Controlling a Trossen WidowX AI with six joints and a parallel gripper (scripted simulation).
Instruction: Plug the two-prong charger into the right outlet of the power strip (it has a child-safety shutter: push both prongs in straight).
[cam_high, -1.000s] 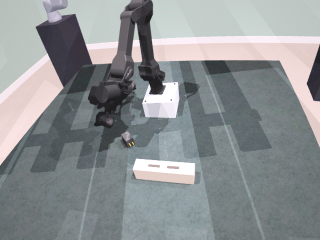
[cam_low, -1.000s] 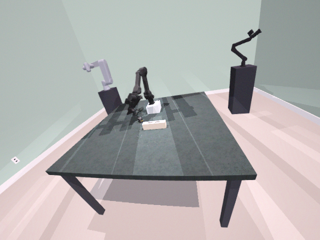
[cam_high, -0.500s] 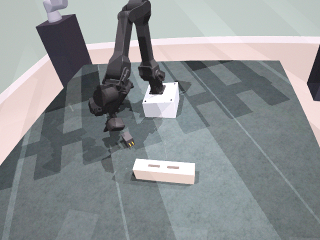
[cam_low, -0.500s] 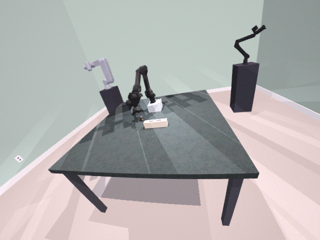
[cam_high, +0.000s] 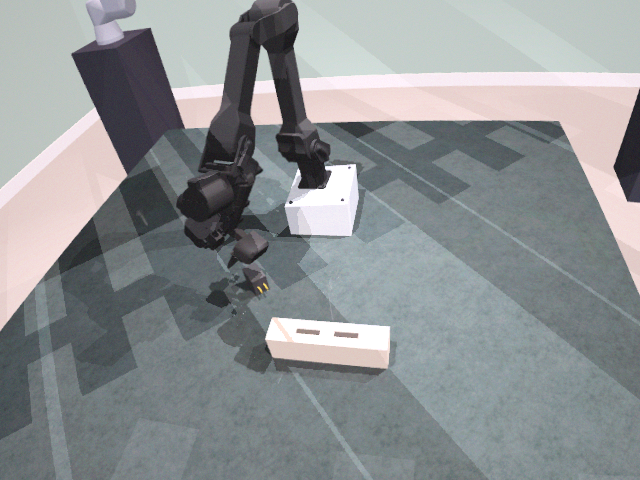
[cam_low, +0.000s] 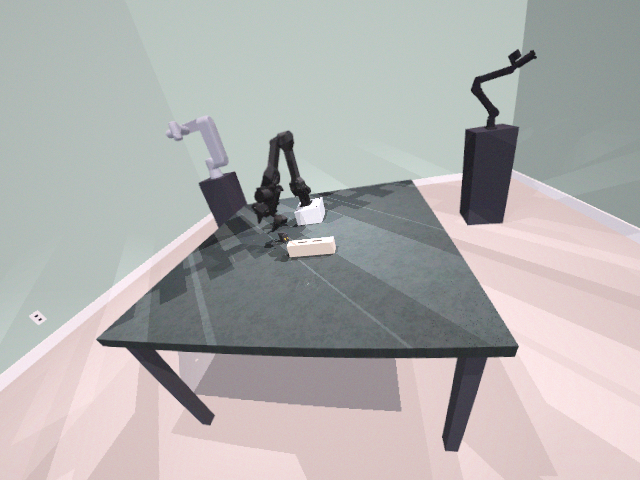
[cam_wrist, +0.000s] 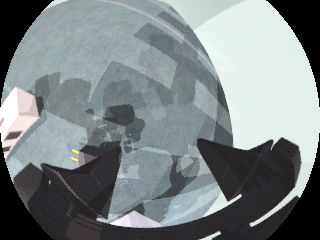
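Right now the dark charger is 10 mm ahead of my gripper tip, 100 mm to the left of it and 60 mm below it.
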